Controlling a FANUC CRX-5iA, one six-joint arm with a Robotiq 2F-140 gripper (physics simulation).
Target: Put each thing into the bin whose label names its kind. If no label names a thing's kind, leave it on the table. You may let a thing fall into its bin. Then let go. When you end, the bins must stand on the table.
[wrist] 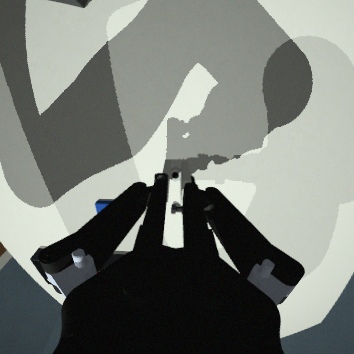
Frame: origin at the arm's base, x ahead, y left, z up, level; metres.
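Where they show: gripper, fingertip midpoint: (175, 169).
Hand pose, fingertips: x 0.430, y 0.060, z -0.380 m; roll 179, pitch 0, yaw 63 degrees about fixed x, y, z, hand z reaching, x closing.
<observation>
After its pixels a point has its place.
My gripper (175, 169) @(y 0.060, x 0.430, z -0.380 m) is shut on a small nut with a dark round hole, low over the pale table (300, 165) @(y 0.236, x 0.493, z -0.380 m). The nut (175, 175) @(y 0.058, x 0.435, z -0.371 m) shows between the fingertips; its sides are hidden by the fingers. A small dark bolt (176, 207) @(y 0.041, x 0.481, z -0.372 m) lies on the table below the nut in the view, seen through the gap between the finger links, with part of it hidden. A blue block (102, 205) @(y -0.058, x 0.438, z -0.370 m) lies left of the gripper, partly covered by the left finger linkage. No bin label is readable.
A dark edge (118, 254) @(y -0.098, x 0.543, z -0.377 m) shows behind the left linkage at the lower left, mostly hidden. A dark object (80, 2) @(y 0.038, x 0.195, z -0.370 m) reaches in at the top left edge. Broad grey shadows cover much of the table.
</observation>
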